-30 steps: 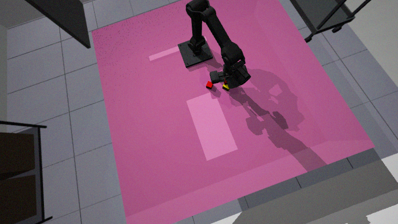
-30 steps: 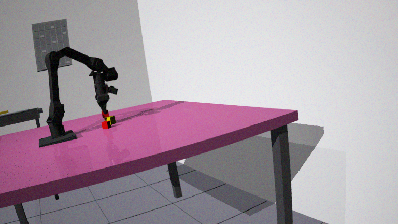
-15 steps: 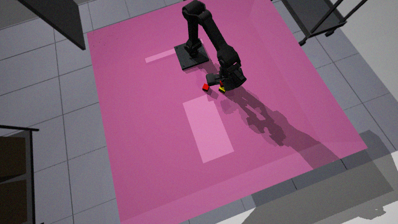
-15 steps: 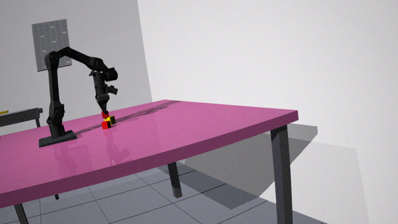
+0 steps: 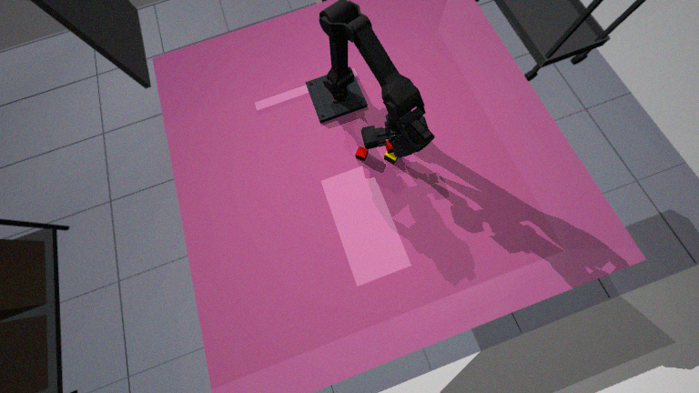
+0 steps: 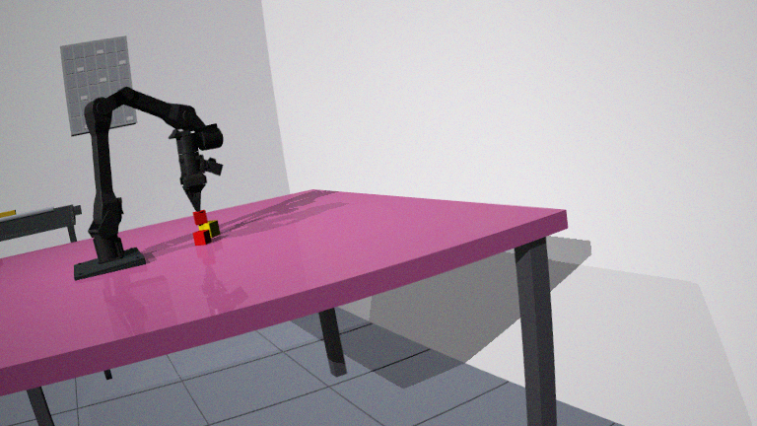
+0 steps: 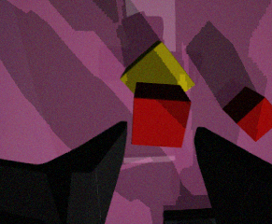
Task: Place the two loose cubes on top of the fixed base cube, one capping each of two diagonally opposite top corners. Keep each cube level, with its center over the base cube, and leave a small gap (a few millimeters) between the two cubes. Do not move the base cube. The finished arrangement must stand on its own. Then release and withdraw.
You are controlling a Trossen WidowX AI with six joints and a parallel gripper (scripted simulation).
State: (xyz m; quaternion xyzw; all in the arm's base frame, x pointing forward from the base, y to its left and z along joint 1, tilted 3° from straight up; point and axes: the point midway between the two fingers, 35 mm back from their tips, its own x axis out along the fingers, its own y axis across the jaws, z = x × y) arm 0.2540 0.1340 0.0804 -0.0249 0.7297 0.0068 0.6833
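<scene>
The yellow base cube lies 60 mm below my gripper tip and 20 mm ahead of it.
</scene>
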